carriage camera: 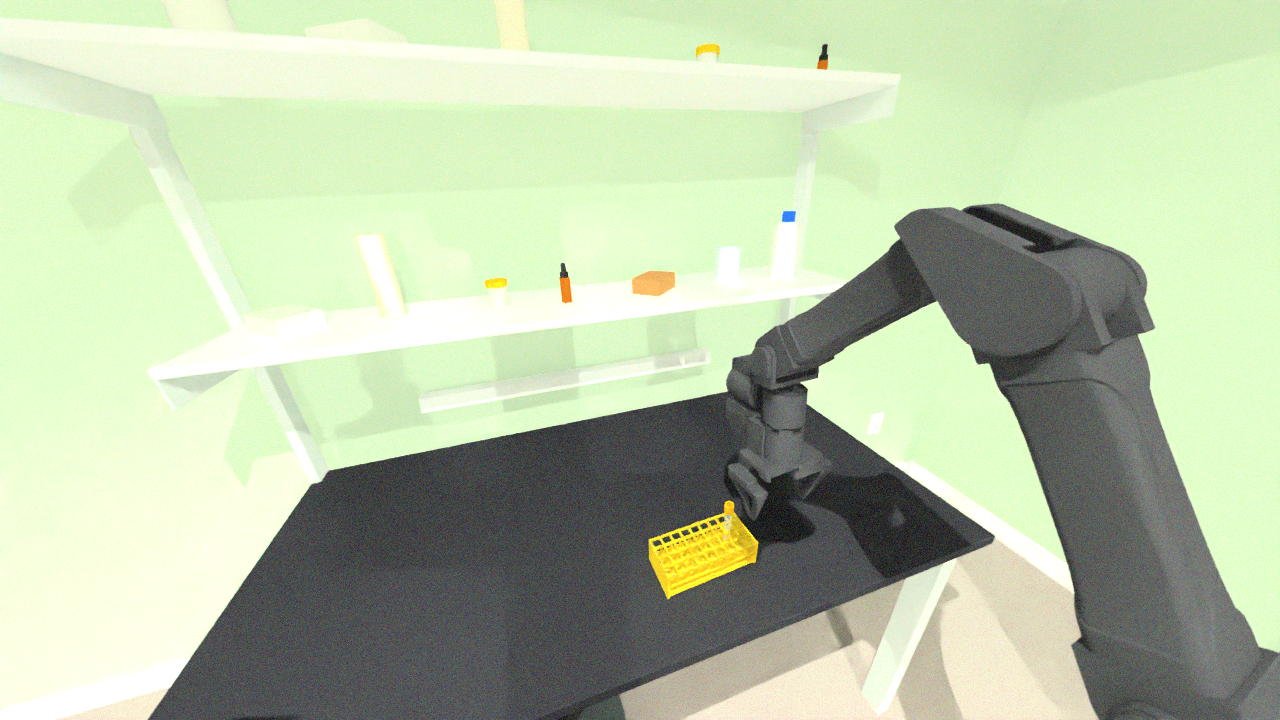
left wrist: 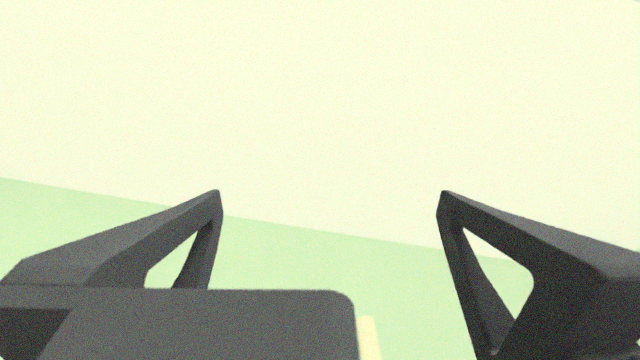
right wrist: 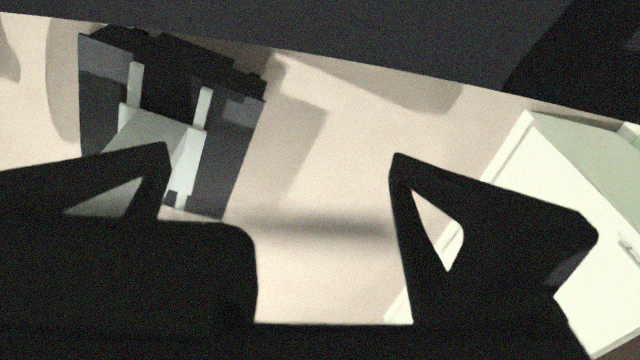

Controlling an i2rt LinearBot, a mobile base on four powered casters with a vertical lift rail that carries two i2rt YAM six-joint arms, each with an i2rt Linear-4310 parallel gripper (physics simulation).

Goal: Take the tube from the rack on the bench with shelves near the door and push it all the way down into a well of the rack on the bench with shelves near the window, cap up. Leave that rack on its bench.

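Places are measured from the left arm's base along level axes (x left, y back, z up), in centimetres.
Where they show: left gripper, fingertip midpoint: (left wrist: 330,202); right gripper, fingertip midpoint: (carriage camera: 776,507) (right wrist: 280,160).
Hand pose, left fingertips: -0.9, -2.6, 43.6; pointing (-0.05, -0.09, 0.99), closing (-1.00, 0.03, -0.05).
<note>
Things, the pixels of their centre, and the offset from my left fingertips, as dx, dy, dz. "pt": a spot on its surface instead. Level surfaces: height alone.
- yellow rack at the middle of its body: (carriage camera: 702,551) -48.5, -41.6, -69.3
- black bench top at its surface level: dz -72.2
- tube at the middle of its body: (carriage camera: 727,524) -54.4, -44.6, -65.8
- white lower shelf at its surface level: dz -26.5
- orange block at a spot on its surface: (carriage camera: 653,282) pt -43.2, -82.0, -23.1
- blue-capped bottle at a spot on its surface: (carriage camera: 785,248) pt -81.4, -94.0, -18.1
A yellow rack (carriage camera: 703,557) stands on the black bench top (carriage camera: 501,537) in the carriage view, right of the middle near the front edge. A tube (carriage camera: 728,510) with an orange-yellow cap stands upright in the rack's back right corner, cap up. My right gripper (carriage camera: 780,501) (right wrist: 280,160) is open and empty, low over the bench, just behind and to the right of the tube in the carriage view. Rack and tube do not show in the right wrist view. My left gripper (left wrist: 330,202) is open and empty and faces a pale wall. No second rack shows in these views.
A white lower shelf (carriage camera: 429,332) over the bench holds bottles, an orange block (carriage camera: 653,282) and a blue-capped bottle (carriage camera: 785,248). An upper shelf (carriage camera: 447,78) hangs above. The right wrist view shows the robot's base (right wrist: 230,165) and a white cabinet (right wrist: 565,185).
</note>
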